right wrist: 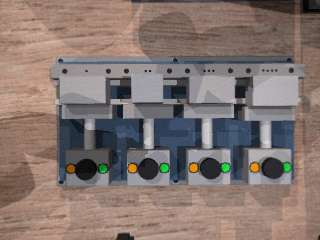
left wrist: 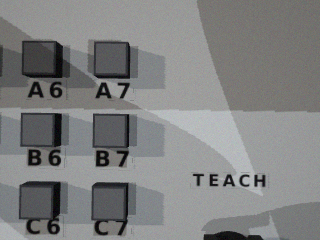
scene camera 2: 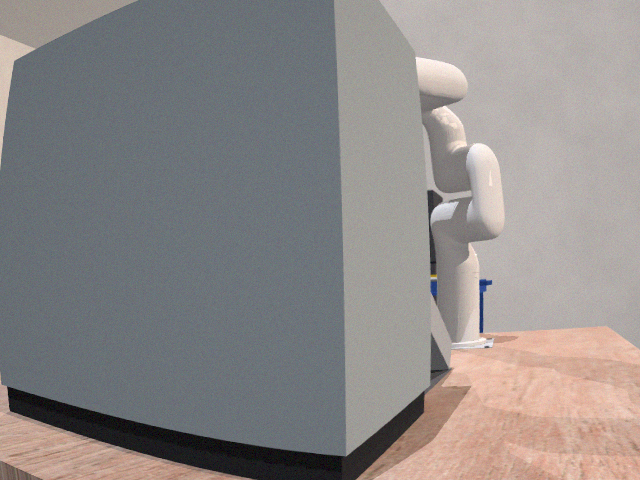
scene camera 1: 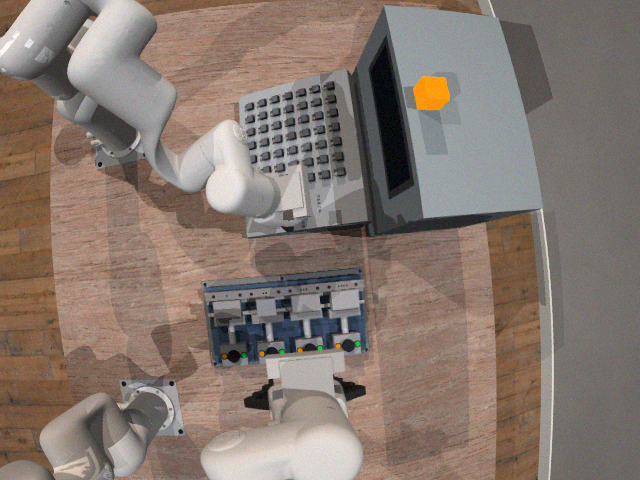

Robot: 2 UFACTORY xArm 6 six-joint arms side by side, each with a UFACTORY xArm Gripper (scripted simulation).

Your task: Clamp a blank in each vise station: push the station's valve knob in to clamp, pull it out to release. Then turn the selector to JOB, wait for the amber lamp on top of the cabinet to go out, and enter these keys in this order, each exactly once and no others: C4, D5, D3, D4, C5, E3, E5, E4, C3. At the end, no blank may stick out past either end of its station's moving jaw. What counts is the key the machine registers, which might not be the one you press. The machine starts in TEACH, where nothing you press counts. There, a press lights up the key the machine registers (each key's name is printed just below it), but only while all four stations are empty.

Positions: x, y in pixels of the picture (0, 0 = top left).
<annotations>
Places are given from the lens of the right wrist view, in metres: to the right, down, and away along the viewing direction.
grey blank [right wrist: 260, 91]: 0.13, -0.04, 0.41
grey blank [right wrist: 73, 90]: -0.11, -0.04, 0.40
grey blank [right wrist: 145, 88]: -0.02, -0.04, 0.38
</annotations>
